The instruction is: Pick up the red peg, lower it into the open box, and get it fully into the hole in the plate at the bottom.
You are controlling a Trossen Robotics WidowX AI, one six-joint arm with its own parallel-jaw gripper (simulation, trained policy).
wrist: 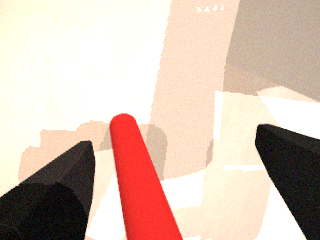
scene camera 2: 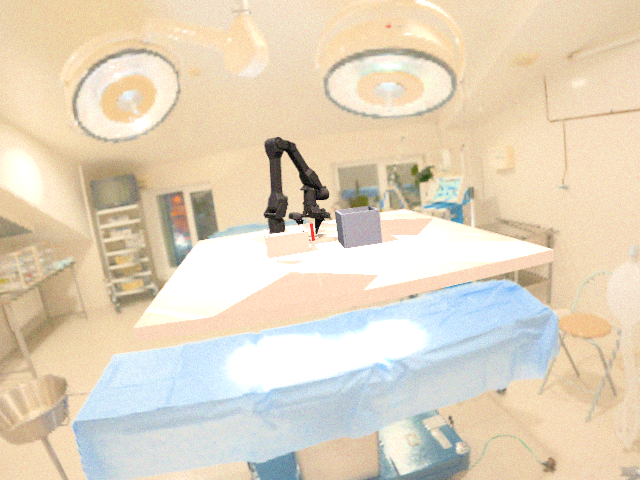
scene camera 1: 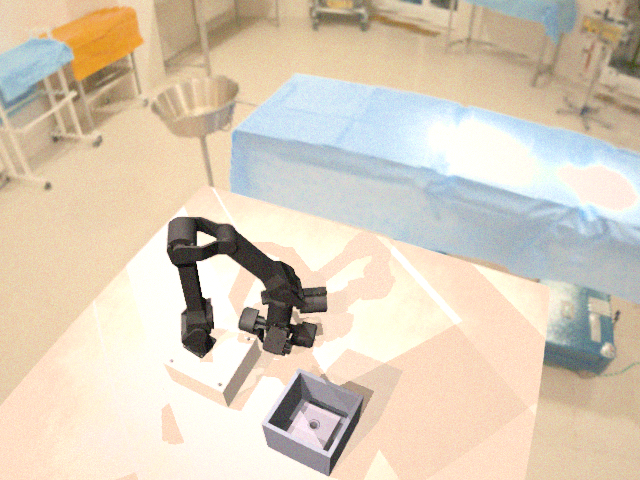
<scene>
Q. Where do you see a grey box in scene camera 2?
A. At 359,226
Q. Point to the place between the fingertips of the gripper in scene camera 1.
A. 275,344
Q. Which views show the plate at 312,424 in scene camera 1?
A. Scene camera 1 only.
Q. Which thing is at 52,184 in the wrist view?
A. The gripper.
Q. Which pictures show the grey box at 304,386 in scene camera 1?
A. Scene camera 2 and scene camera 1 only.
</scene>
